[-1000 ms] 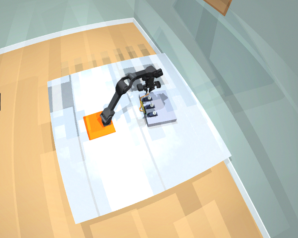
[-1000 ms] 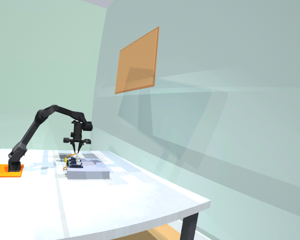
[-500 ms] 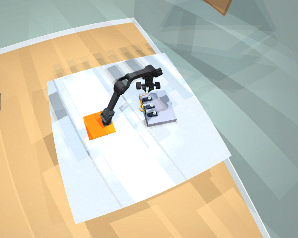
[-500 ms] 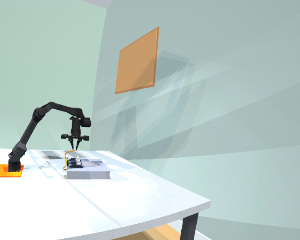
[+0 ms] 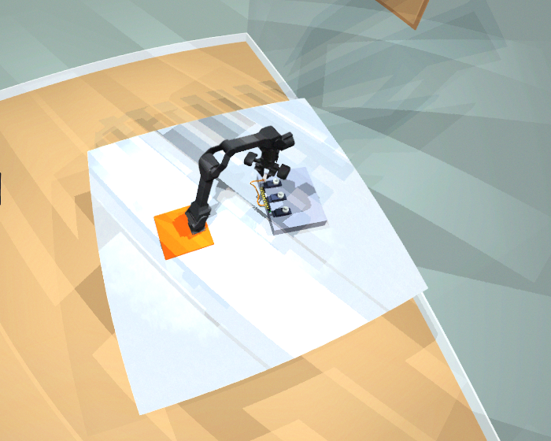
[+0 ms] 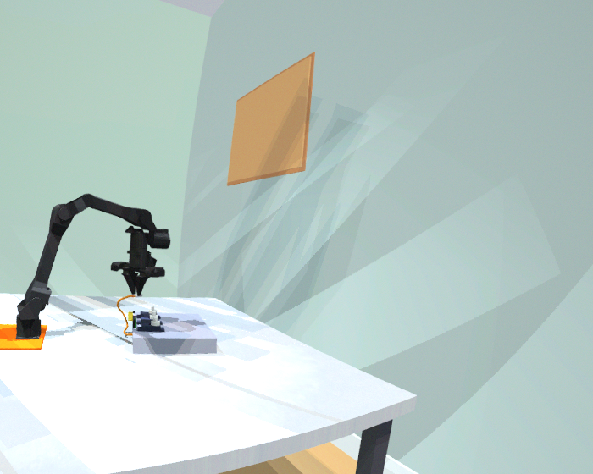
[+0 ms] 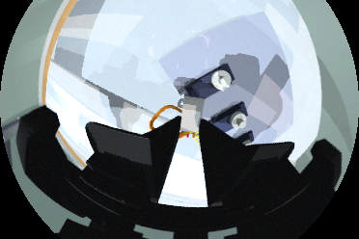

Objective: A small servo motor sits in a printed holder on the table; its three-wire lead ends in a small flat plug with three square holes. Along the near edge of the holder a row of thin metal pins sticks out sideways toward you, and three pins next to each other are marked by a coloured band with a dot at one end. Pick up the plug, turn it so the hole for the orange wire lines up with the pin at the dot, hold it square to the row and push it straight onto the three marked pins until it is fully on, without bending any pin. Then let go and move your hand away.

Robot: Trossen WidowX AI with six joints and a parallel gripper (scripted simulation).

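My gripper tip is 6 cm to the left of the red dot, 5 cm above it and 2 cm past it. From my gripper tip the other things lie so: grey printed holder (13 cm ahead, 10 cm to the right, 10 cm below).
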